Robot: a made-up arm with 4 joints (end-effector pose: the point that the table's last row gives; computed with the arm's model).
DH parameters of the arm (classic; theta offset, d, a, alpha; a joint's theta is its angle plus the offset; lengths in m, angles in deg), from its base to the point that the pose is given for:
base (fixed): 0 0.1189 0 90
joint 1: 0 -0.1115 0.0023 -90
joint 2: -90 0.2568 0.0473 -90
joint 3: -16.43 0 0.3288 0
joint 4: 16.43 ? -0.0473 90
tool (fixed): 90 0.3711 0 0
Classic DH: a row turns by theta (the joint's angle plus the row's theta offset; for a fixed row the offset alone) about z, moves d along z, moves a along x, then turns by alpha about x.
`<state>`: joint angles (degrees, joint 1 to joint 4).
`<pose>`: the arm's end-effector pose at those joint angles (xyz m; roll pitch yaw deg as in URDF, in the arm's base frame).
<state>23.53 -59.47 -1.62 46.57</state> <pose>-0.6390 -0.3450 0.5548 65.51 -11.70 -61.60</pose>
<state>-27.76 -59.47 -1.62 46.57</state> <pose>-0.0595 -0.3450 0.8901 20.56 13.69 -62.44</pose>
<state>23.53 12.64 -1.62 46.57</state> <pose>0.0224 -0.4229 0.8427 39.51 -22.93 13.74</pose>
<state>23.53 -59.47 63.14 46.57</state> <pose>-0.3914 -0.3701 -0.1204 130.27 -11.70 -61.60</pose>
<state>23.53 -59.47 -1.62 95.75</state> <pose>-0.6434 -0.4185 0.2523 114.69 -11.70 -61.60</pose>
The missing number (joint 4, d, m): 0.1828
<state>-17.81 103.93 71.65 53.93</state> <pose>0.4233 0.4247 -0.2174 142.90 -4.22 103.29</pose>
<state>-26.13 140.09 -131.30 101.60</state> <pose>-0.0642 -0.1207 0.9649 -12.23 -19.74 137.03</pose>
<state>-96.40 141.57 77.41 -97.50</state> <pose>0.3130 0.2525 0.2037 80.14 -51.12 82.00</pose>
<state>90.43 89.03 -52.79 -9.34</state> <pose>-0.6945 0.2974 -0.0671 -152.56 -0.97 90.01</pose>
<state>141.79 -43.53 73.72 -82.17</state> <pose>-0.2495 -0.1041 -0.1177 143.08 -26.64 -129.60</pose>
